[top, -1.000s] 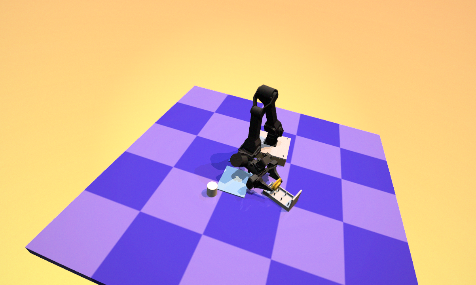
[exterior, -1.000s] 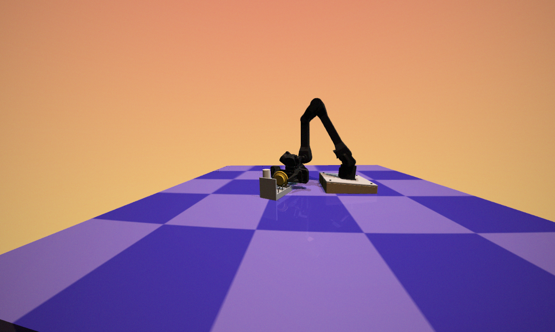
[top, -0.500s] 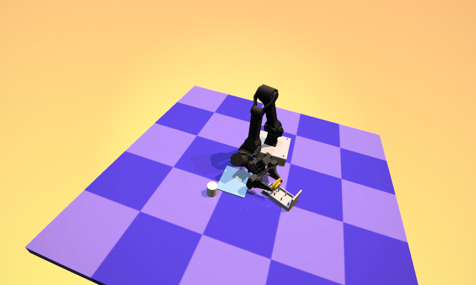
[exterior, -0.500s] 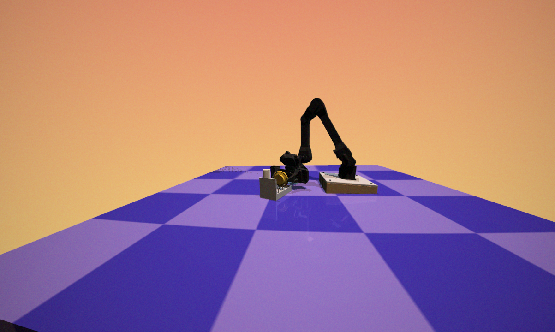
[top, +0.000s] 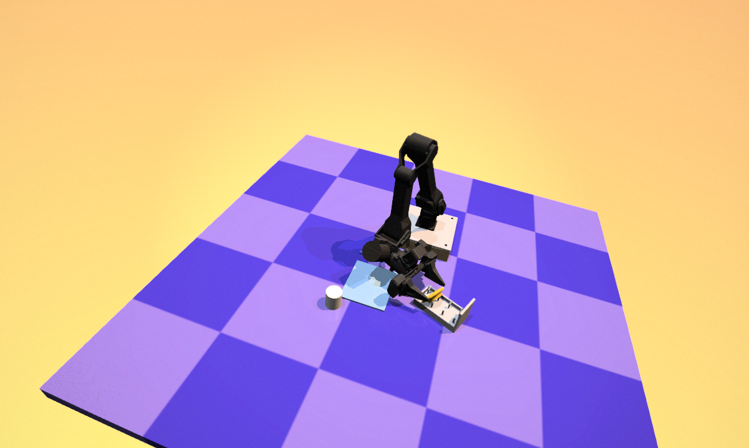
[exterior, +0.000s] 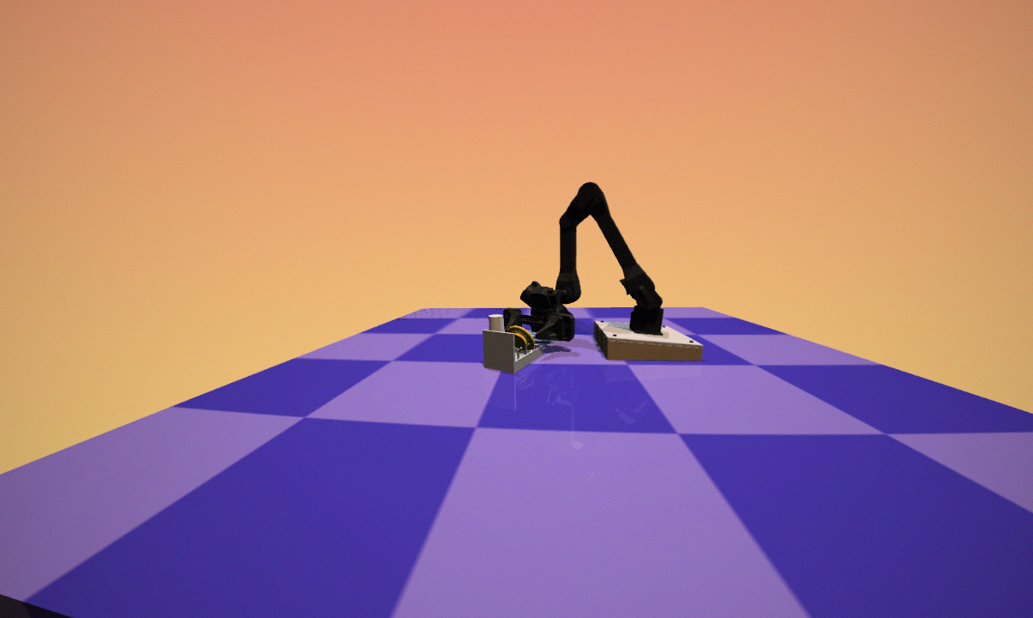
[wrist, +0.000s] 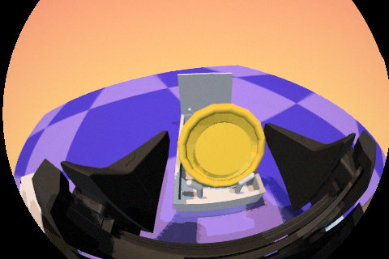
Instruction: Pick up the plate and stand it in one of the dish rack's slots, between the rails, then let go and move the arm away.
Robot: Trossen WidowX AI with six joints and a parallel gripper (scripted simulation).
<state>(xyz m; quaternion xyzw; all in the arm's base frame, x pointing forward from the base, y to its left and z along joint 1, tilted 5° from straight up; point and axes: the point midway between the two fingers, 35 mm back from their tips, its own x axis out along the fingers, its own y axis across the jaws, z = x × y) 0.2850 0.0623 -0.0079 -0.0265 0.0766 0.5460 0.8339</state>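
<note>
My gripper tip is now 1 cm to the left of the yellow plate and 1 cm above it. Round my gripper tip: blue spoon: 11 cm behind, 21 cm to the right, 5 cm below; then grey dish rack: 1 cm ahead, 2 cm to the left, 3 cm below; then white cup: 11 cm ahead, 25 cm to the right, 3 cm below.
</note>
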